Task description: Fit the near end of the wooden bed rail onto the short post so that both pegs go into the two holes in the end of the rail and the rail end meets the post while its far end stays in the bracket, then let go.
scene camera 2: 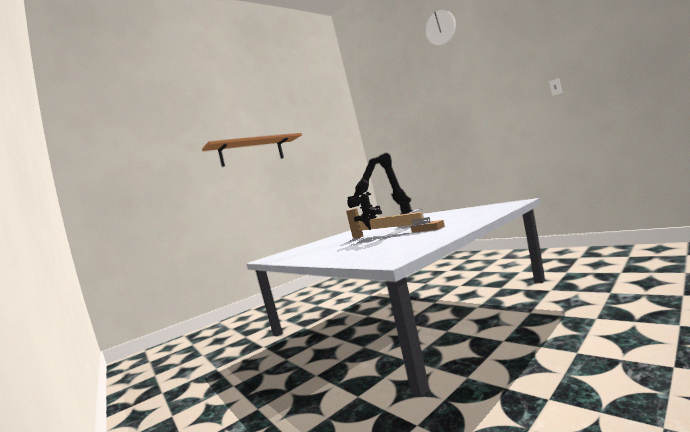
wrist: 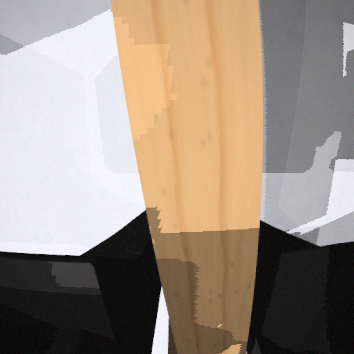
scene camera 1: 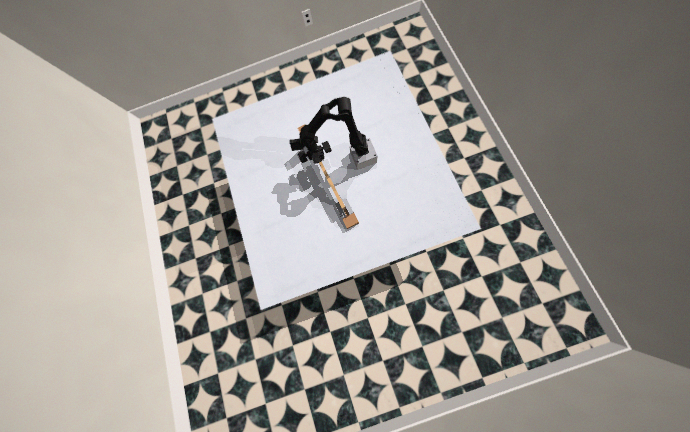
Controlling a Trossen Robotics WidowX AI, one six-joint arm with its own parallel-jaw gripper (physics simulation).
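Where they show: gripper, between the fingertips: (scene camera 2: 371, 229); arm's base, origin of its link: (scene camera 2: 406, 212) (scene camera 1: 362, 150).
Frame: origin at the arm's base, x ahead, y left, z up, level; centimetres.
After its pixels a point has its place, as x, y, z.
Note:
The wooden bed rail (scene camera 1: 333, 186) @[22.7, 15.8, 1.8] (scene camera 2: 397, 220) @[24.2, 14.1, -0.8] (wrist: 200, 125) runs from my gripper to the metal bracket (scene camera 1: 344, 210) @[21.2, 29.4, -2.3] (scene camera 2: 421, 220) @[22.2, 29.3, -2.6], where its far end sits. It is raised above the table and looks about level in the second scene view. My gripper (scene camera 1: 316, 158) @[26.0, -6.8, -4.0] (scene camera 2: 367, 223) @[26.0, -6.8, -4.0] (wrist: 187, 206) @[26.0, -6.8, -4.0] is shut on the rail close to its near end, one black finger on each side. The short post (scene camera 1: 301, 128) (scene camera 2: 352, 218) @[30.2, -17.1, 4.7] stands upright beside the gripper, partly covered by the arm in the first scene view. The pegs, the holes and the meeting of rail end and post are hidden.
The bracket is on a low wooden block (scene camera 1: 350, 220) @[20.1, 36.1, -4.4] (scene camera 2: 433, 226) @[23.7, 37.5, -6.1]. The arm's grey base (scene camera 1: 364, 158) @[0.5, 5.5, 0.2] stands on the white table (scene camera 1: 407, 203) @[-14.4, 37.3, -8.0] (scene camera 2: 325, 259) @[73.7, 11.5, -8.0], to the right of the rail in the first scene view. A wall shelf (scene camera 2: 252, 141) hangs away from the table.

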